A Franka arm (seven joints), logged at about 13 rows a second.
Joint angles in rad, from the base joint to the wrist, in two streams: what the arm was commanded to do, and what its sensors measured. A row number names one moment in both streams.
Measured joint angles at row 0:
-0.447 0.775 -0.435 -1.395 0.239 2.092 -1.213
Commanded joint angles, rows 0 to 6:
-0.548 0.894 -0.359 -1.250 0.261 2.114 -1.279
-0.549 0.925 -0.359 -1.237 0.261 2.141 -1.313
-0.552 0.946 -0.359 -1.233 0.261 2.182 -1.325
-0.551 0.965 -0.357 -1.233 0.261 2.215 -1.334
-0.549 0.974 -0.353 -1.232 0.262 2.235 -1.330
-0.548 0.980 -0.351 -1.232 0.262 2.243 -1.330
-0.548 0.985 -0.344 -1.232 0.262 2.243 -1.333
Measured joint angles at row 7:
-0.543 0.959 -0.350 -1.275 0.239 2.244 -1.310
